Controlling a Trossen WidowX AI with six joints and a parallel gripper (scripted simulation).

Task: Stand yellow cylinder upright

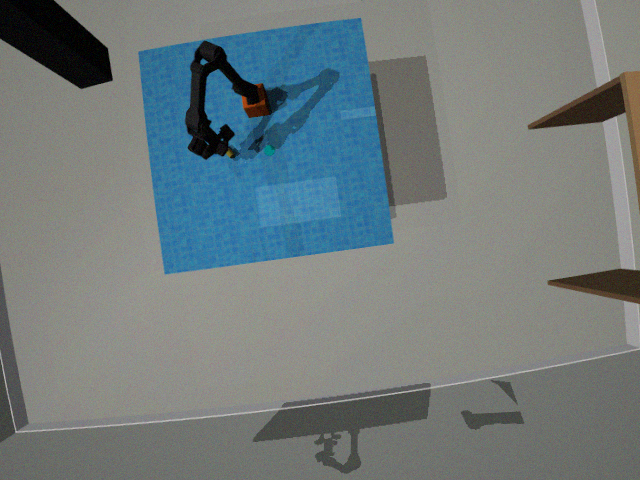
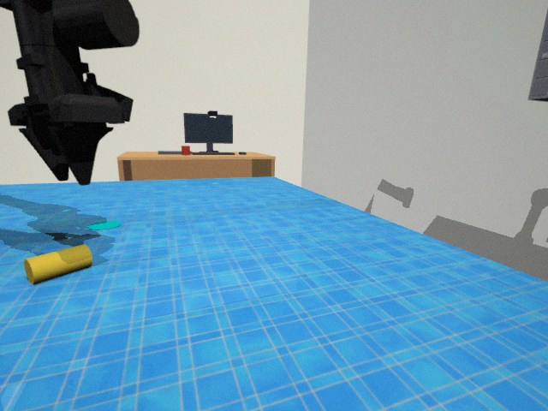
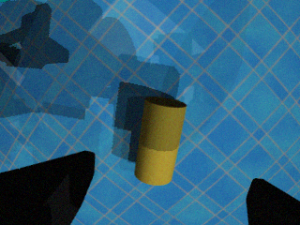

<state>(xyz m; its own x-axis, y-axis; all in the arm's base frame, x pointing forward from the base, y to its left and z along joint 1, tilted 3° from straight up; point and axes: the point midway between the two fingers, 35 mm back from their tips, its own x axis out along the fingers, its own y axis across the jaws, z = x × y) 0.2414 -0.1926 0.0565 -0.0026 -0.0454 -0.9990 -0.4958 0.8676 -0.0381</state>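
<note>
The yellow cylinder is 30 mm behind my gripper tip, 10 mm to the right of it and 110 mm below it. The rest, counted from my gripper tip: cyan circle: 10 mm ahead, 210 mm to the left, 120 mm below.
</note>
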